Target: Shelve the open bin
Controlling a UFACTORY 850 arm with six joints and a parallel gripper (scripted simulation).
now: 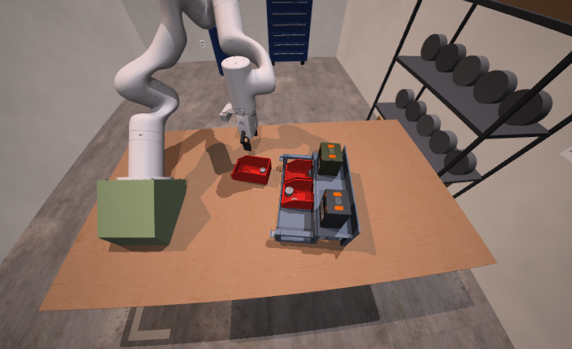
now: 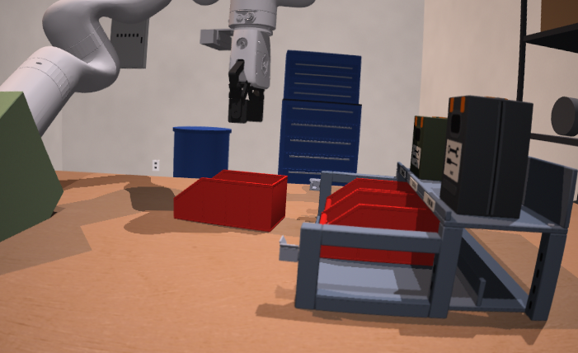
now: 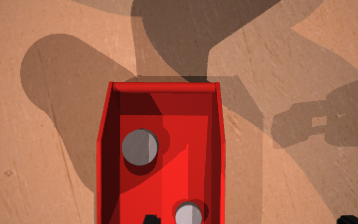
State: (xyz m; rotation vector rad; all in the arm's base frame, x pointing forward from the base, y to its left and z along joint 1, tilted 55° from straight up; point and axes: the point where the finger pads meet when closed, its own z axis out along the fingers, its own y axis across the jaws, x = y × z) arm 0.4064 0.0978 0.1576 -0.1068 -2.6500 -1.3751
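Now: the grey disc 16 cm below my hand, 7 cm to the right of it and 4 cm behind it. The rest, counted from my hand: grey shelf (26 cm ahead, 18 cm to the right, 11 cm below).
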